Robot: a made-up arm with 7 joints. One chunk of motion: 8 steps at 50 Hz.
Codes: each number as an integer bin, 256 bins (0 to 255) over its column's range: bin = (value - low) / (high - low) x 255, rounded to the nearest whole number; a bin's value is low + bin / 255 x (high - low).
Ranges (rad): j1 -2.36..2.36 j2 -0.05..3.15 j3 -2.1..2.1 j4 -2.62..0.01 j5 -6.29..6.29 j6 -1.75..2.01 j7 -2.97..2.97
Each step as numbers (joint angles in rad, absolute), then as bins.
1 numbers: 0.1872 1.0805 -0.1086 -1.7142 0.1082 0.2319 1.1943
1 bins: 138 90 121 88 130 134 179
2 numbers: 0.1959 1.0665 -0.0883 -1.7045 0.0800 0.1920 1.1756
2 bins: 138 89 122 89 129 132 178
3 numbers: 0.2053 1.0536 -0.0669 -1.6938 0.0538 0.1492 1.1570
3 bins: 139 88 123 90 129 129 177
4 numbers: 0.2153 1.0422 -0.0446 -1.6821 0.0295 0.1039 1.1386
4 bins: 139 87 125 91 128 126 176
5 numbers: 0.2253 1.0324 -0.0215 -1.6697 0.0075 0.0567 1.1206
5 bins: 140 86 126 92 128 123 176
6 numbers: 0.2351 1.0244 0.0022 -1.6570 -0.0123 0.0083 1.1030
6 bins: 140 86 128 93 127 119 175
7 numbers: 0.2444 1.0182 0.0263 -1.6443 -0.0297 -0.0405 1.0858
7 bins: 141 85 129 95 127 116 174
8 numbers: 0.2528 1.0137 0.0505 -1.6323 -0.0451 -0.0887 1.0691
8 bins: 141 85 131 96 127 113 173
